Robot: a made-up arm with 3 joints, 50 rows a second.
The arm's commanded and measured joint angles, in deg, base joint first. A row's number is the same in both.
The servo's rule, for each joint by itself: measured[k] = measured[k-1] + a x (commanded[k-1-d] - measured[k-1]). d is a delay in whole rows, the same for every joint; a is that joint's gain. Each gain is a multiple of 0.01, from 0.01 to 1. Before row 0 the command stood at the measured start. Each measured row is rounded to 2 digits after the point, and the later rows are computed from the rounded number. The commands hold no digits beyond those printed.
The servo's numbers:
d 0
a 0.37 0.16 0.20
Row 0, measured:
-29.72, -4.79, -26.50
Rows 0 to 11, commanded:
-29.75, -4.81, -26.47
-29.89, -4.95, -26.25
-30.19, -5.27, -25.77
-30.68, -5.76, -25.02
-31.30, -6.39, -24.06
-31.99, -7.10, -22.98
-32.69, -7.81, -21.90
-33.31, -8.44, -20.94
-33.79, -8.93, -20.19
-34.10, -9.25, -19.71
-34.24, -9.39, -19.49
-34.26, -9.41, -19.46
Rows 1 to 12, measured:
-29.73, -4.79, -26.49
-29.79, -4.82, -26.44
-29.94, -4.89, -26.31
-30.21, -5.03, -26.05
-30.61, -5.25, -25.65
-31.12, -5.55, -25.12
-31.70, -5.91, -24.48
-32.30, -6.31, -23.77
-32.85, -6.73, -23.05
-33.31, -7.13, -22.38
-33.65, -7.49, -21.80
-33.88, -7.80, -21.33

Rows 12 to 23, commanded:
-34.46, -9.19, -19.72
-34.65, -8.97, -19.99
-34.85, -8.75, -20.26
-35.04, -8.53, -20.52
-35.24, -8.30, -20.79
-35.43, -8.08, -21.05
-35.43, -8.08, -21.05
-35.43, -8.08, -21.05
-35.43, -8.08, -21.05
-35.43, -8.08, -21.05
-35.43, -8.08, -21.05
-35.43, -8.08, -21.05
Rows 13 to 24, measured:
-34.09, -8.02, -21.01
-34.30, -8.17, -20.81
-34.50, -8.26, -20.70
-34.70, -8.30, -20.66
-34.90, -8.30, -20.69
-35.10, -8.26, -20.76
-35.22, -8.23, -20.82
-35.30, -8.21, -20.87
-35.35, -8.19, -20.91
-35.38, -8.17, -20.94
-35.40, -8.16, -20.96
-35.41, -8.15, -20.98

